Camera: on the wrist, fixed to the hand. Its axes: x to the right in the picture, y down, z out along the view.
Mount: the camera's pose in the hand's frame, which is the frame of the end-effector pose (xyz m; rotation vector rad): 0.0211 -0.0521 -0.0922 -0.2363 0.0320 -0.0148
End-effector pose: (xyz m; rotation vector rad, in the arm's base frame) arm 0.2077 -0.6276 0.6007 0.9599 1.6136 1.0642
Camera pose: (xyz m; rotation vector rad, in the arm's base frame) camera 0.1081 -0.6431 0.5619 0.7757 1.4790 1.2342
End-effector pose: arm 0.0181 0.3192 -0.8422 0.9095 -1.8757 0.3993
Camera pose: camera 0.1094 0.3327 -0.7862 0.7529 -1.8402 0.1769
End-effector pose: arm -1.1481 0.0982 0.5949 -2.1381 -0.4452 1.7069
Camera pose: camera -1.0544 0.1459 0.6196 -2.3144 -0.6821 1.6817
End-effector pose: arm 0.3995 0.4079 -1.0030 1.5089 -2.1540 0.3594
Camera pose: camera 0.4639 0.4159 -0.9167 1.3760 -2.0770 0.1175
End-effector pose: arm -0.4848 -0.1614 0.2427 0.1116 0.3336 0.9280
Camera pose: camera -0.4636 -0.1801 0.1385 -0.1225 0.2519 0.9487
